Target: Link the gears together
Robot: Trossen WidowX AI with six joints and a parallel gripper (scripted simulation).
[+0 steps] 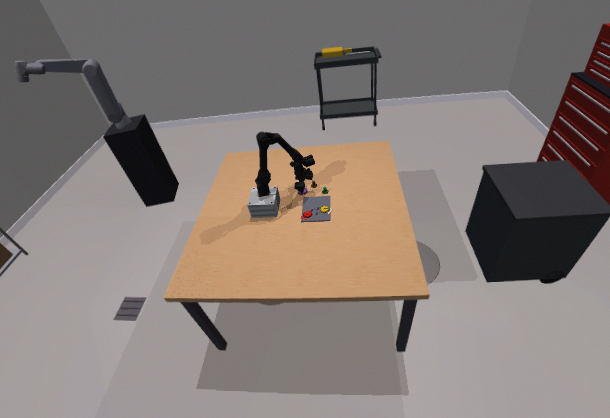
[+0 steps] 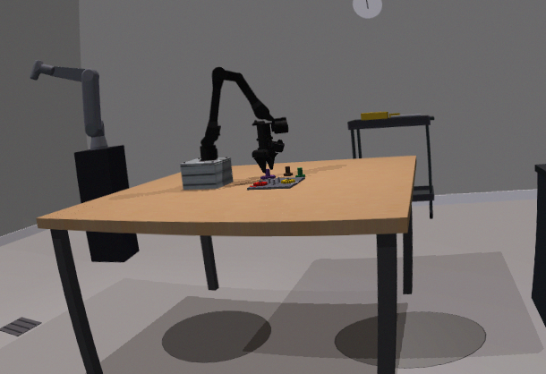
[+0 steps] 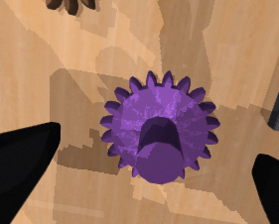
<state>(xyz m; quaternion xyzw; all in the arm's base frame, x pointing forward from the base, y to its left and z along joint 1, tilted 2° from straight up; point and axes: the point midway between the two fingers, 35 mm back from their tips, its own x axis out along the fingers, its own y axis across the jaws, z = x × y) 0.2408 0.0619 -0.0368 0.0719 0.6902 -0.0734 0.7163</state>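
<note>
Right now my gripper tip is 10 mm above the purple gear. From my gripper tip the other things lie so: green gear 140 mm ahead, 50 mm to the right, 10 mm below; grey board 60 mm ahead, 180 mm to the right, 30 mm below; brown gear 80 mm ahead, 40 mm to the left, 10 mm below.
</note>
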